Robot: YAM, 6 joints.
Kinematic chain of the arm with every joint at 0, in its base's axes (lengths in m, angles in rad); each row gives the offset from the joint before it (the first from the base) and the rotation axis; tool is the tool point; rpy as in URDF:
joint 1: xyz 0 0 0.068 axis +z
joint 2: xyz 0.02 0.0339 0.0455 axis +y
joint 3: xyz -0.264 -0.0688 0 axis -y
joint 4: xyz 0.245 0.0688 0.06 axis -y
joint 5: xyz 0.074 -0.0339 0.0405 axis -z
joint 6: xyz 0.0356 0 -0.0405 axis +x
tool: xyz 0 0 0 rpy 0 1.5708 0
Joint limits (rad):
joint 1: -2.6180..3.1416
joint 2: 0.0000..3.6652
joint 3: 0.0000..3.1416
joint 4: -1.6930..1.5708
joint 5: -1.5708..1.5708
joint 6: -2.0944..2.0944
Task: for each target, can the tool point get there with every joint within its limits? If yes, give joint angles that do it. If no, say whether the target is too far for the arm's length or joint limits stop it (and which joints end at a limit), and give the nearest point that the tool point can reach.
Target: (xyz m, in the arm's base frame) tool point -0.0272 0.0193 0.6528
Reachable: yes | joints -2.1090 1.1409 1.9624 1.1722 1.2045 1.1158
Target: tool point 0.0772 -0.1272 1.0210
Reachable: no: too far | nearest point 0.0560 -0.0923 0.7331 | short by 0.291 m
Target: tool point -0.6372 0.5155 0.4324
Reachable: no: too far | nearest point -0.4675 0.3782 0.3453 | short by 0.235 m
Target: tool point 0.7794 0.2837 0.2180
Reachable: no: too far | nearest point 0.6020 0.2191 0.1936 | short by 0.190 m
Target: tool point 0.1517 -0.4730 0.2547
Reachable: yes | joints -1.2077 2.1380 1.7769 -0.1864 0.8275 0.3792
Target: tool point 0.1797 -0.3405 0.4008
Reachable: yes | joints -1.0035 1.6703 1.6004 -0.1308 1.0810 0.3478
